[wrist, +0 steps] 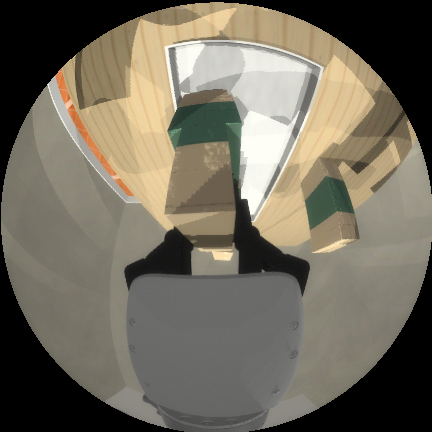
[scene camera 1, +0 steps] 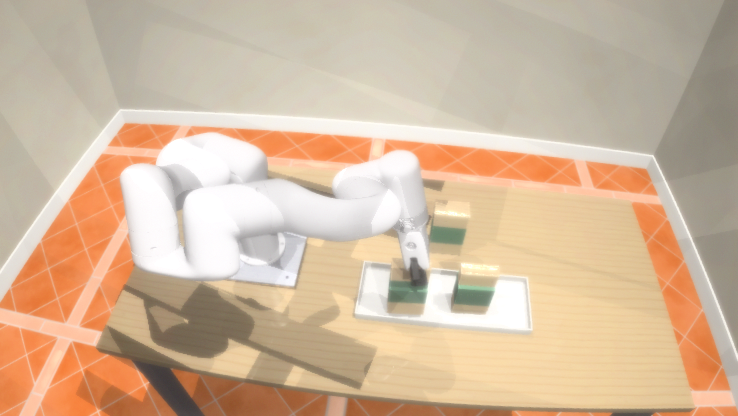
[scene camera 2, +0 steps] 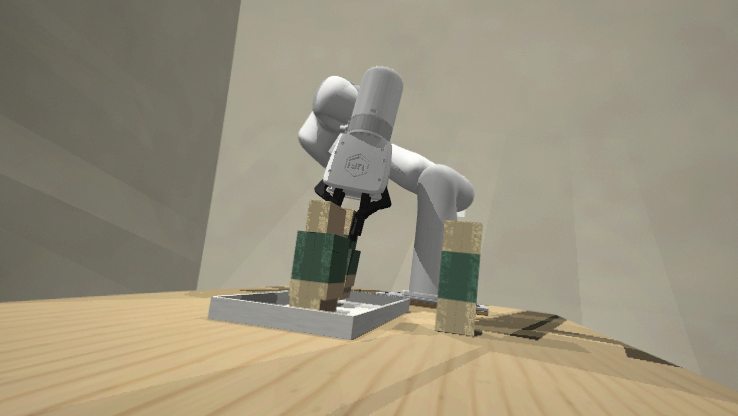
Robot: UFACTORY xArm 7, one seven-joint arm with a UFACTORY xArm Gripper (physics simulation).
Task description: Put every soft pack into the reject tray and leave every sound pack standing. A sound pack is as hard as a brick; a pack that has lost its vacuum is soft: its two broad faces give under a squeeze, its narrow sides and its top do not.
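Frame: origin at the arm's base, x right, y ahead, z up, level; millimetres.
Where they show: gripper, fingertip midpoint: [scene camera 1: 420, 278]; arm's base, origin of the base link: [scene camera 1: 261, 247] [scene camera 2: 428, 298].
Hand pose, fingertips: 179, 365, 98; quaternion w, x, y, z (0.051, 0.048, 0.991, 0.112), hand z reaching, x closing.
Note:
Things, the pixels of their top centre, and the offset from my fingertips, as dx, dy, dz. Level surfaces: height alone.
- tan pack with a green band, middle of its top: [wrist: 199, 241] [scene camera 2: 346, 210] [scene camera 1: 411, 265] +0, -23, +46
- white reject tray, middle of its top: [scene camera 2: 337, 297] [wrist: 234, 171] [scene camera 1: 446, 295] -13, +72, -89
- second pack, middle of its top: [scene camera 2: 329, 205] [wrist: 221, 256] [scene camera 1: 480, 269] +9, +123, +33
- third pack, middle of its top: [scene camera 2: 463, 224] [wrist: 334, 246] [scene camera 1: 452, 208] -174, +95, +30
- wooden table, its level: dz -111
My gripper [scene camera 1: 416, 274] [scene camera 2: 348, 223] [wrist: 212, 196] is shut on a tan pack with a green band [scene camera 1: 407, 293] [scene camera 2: 353, 262] [wrist: 204, 172]. It holds the pack upright over the left half of the white reject tray [scene camera 1: 442, 326] [scene camera 2: 279, 315] [wrist: 270, 90] in scene view 1, the base at or close to the tray floor; I cannot tell whether it touches. A second pack [scene camera 1: 473, 295] [scene camera 2: 319, 257] stands in the tray's right half in scene view 1, apart from the held one. A third pack [scene camera 1: 448, 227] [scene camera 2: 458, 276] [wrist: 330, 200] stands on the table behind the tray.
The wooden table [scene camera 1: 578, 289] [scene camera 2: 155, 361] bears the tray and the standing pack. The arm's base plate [scene camera 1: 297, 258] is left of the tray in scene view 1. The second pack in the tray partly hides the held pack in scene view 2.

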